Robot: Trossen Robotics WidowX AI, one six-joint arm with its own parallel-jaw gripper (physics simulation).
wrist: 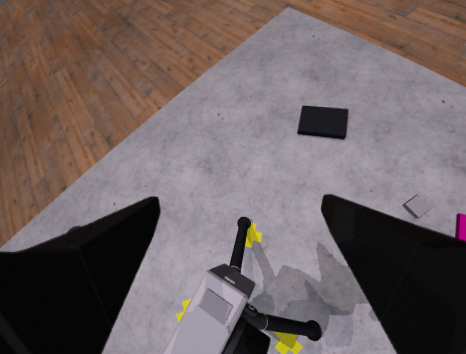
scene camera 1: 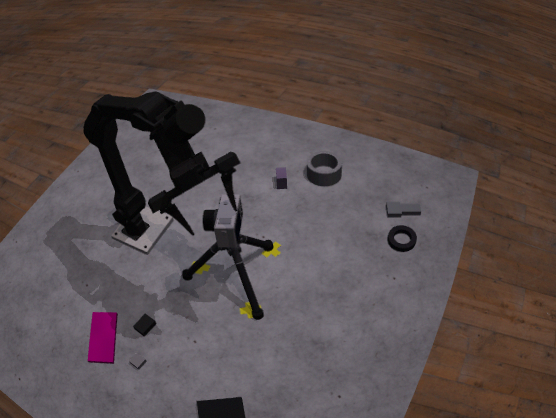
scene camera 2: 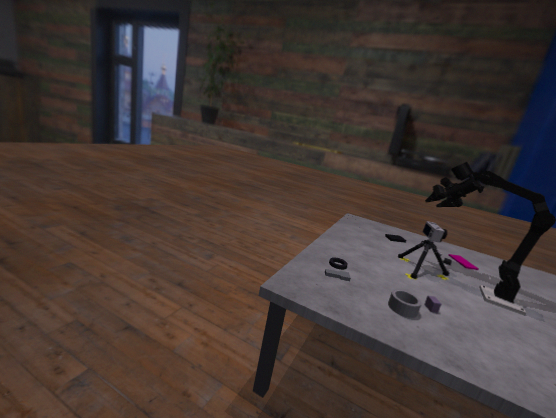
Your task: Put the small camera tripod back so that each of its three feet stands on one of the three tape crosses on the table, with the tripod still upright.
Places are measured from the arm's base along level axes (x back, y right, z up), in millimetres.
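Pixels of known places: gripper, fingertip midpoint: [wrist: 241, 203] [scene camera 1: 214, 223] [scene camera 2: 431, 204]; arm's base, origin of the base link: [scene camera 1: 135, 228] [scene camera 2: 503, 297].
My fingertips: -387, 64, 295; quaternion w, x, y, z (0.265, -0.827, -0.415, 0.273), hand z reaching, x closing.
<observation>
For each thing: its top centre in the pictures, then the offset to it from my fingertips, as dx, dy, dz. "spot": a spot on its surface instead.
- far yellow cross, surface spot: [scene camera 1: 271, 249] spot: +32, -210, -304
- left cross, surface spot: [scene camera 1: 201, 266] spot: +118, -44, -254
- front cross, middle of its top: [wrist: 249, 234] [scene camera 1: 250, 309] -27, -31, -308
- grey ring, middle of its top: [scene camera 1: 324, 162] [scene camera 2: 406, 297] +59, -524, -260
- purple block, middle of its top: [scene camera 1: 281, 172] [scene camera 2: 434, 299] +143, -430, -269
- black ring, middle of its top: [scene camera 1: 402, 236] [scene camera 2: 338, 261] -246, -409, -294
- grey bracket, middle of its top: [scene camera 1: 404, 207] [scene camera 2: 337, 272] -207, -510, -294
- magenta slab, middle of its top: [scene camera 1: 102, 336] [scene camera 2: 463, 261] +226, +258, -301
- black block, middle of its top: [scene camera 1: 143, 323] +155, +159, -294
- small grey piece, middle of its top: [scene camera 1: 137, 360] [wrist: 419, 205] +104, +252, -297
- black slab, middle of its top: [scene camera 1: 220, 412] [wrist: 323, 119] [scene camera 2: 395, 237] -138, +245, -294
The small tripod [scene camera 1: 246, 280] [scene camera 2: 421, 261] [wrist: 240, 247] stands upright with a grey camera [scene camera 1: 227, 220] [scene camera 2: 435, 231] [wrist: 210, 310] on top. In scene view 1, one foot is at the edge of the far yellow cross [scene camera 1: 272, 249]. Another foot is left of the left cross [scene camera 1: 202, 268], and the front foot is at the right edge of the front cross [scene camera 1: 247, 310]. In the wrist view the third foot is hidden behind the camera. My gripper [scene camera 1: 214, 220] [scene camera 2: 433, 203] [wrist: 241, 203] is open and empty, above the camera.
A grey ring [scene camera 1: 324, 175] and purple block [scene camera 1: 281, 178] lie behind the tripod. A black ring [scene camera 1: 402, 238] and grey bracket [scene camera 1: 403, 209] lie right. A magenta slab [scene camera 1: 102, 337], black block [scene camera 1: 145, 324] and small grey piece [scene camera 1: 138, 361] lie front left; a black slab [wrist: 323, 122] lies in front.
</observation>
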